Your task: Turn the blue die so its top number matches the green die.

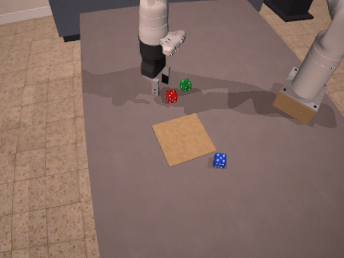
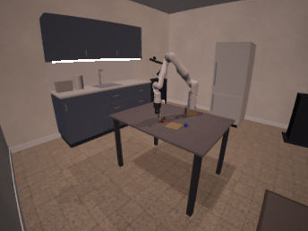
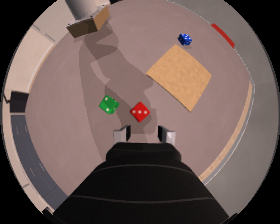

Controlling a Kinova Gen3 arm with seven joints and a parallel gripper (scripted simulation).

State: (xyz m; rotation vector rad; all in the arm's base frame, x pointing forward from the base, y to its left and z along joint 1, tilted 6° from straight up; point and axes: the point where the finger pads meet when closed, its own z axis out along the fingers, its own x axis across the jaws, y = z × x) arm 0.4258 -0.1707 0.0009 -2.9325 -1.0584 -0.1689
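My hand is 30 mm past the red die, 20 mm to the right of it and 40 mm above it. The rest, counted from my hand: blue die 70 mm behind, 270 mm to the left, 40 mm below; then tan mat 10 mm behind, 170 mm to the left, 60 mm below; then green die 90 mm behind, 10 mm to the right, 40 mm below.
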